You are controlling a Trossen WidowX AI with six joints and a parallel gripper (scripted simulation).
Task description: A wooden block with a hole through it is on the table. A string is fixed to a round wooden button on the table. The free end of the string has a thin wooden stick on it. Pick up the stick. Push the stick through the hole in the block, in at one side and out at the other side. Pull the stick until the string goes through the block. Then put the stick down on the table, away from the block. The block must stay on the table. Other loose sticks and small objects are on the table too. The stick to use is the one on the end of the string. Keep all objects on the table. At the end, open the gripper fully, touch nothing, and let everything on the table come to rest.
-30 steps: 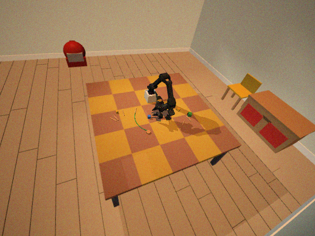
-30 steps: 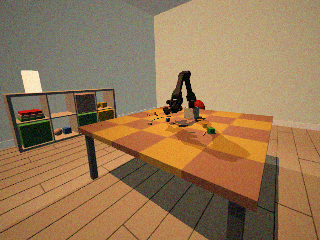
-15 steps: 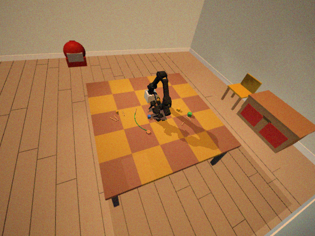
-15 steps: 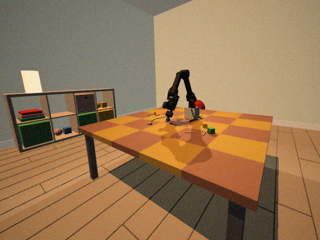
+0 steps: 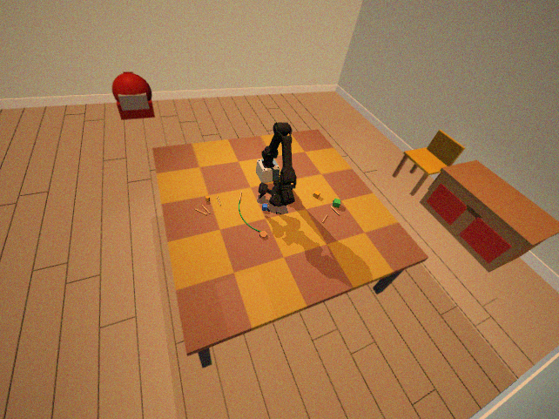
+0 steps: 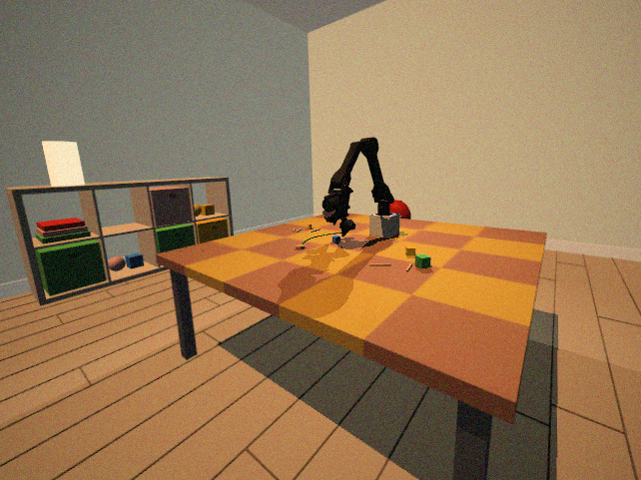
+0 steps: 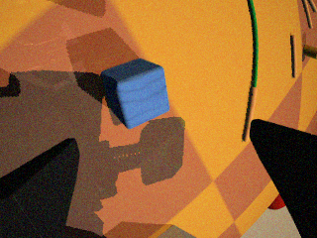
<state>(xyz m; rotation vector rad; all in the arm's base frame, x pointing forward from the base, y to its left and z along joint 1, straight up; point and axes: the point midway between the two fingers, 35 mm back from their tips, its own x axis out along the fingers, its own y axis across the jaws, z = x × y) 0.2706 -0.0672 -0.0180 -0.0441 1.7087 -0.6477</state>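
The blue cube lies 1 cm ahead of my gripper tip, 1 cm to the right of it and 4 cm below it. Also, from my gripper tip: round wooden button 19 cm ahead, 6 cm to the right, 5 cm below; thin wooden stick 10 cm behind, 13 cm to the right, 5 cm below; yellow cube 3 cm behind, 35 cm to the left, 4 cm below.
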